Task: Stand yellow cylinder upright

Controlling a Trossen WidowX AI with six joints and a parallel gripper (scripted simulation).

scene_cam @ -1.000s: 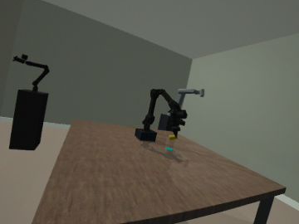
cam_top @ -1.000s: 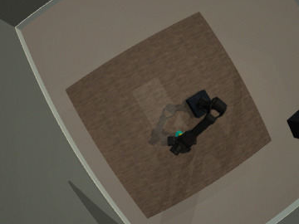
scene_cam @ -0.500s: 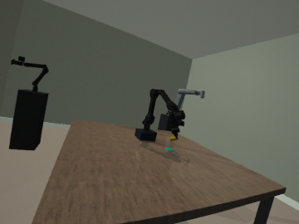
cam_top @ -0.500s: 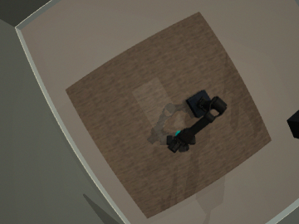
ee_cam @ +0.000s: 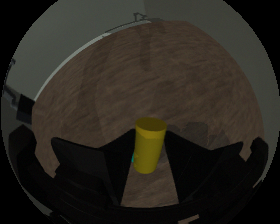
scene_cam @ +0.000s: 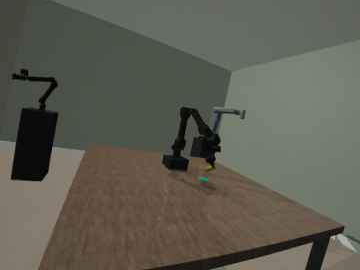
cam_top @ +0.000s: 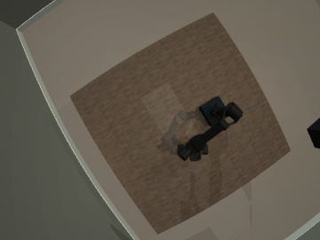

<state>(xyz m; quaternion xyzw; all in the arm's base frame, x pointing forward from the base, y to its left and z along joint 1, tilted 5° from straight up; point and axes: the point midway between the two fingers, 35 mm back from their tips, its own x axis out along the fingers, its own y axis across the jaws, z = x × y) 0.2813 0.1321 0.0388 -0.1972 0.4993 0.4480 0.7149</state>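
My gripper tip is 4 cm past the cyan circle, 3 cm to the left of it and 11 cm above it. The rest, counted from my gripper tip: yellow tall cylinder (1 cm behind, 1 cm to the right, 1 cm below).
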